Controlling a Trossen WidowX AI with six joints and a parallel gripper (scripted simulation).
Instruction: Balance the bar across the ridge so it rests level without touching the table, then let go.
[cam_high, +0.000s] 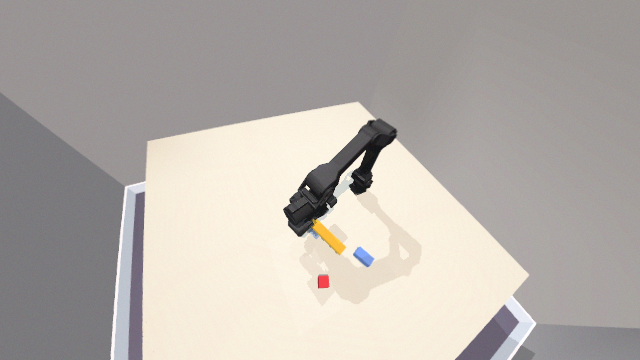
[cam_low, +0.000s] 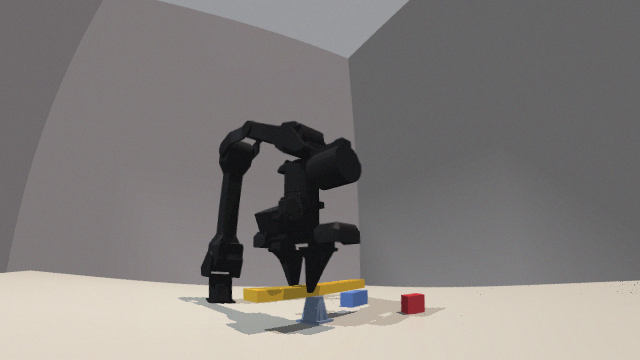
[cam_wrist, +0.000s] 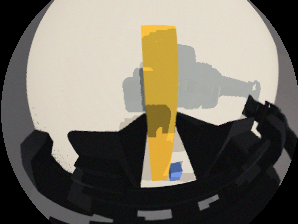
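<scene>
The yellow bar is 30 mm to the left of my gripper tip and 10 mm behind it. Round my gripper tip: blue block 190 mm to the left, 130 mm behind, 40 mm below; then red cube 200 mm to the left, 50 mm ahead, 40 mm below.
</scene>
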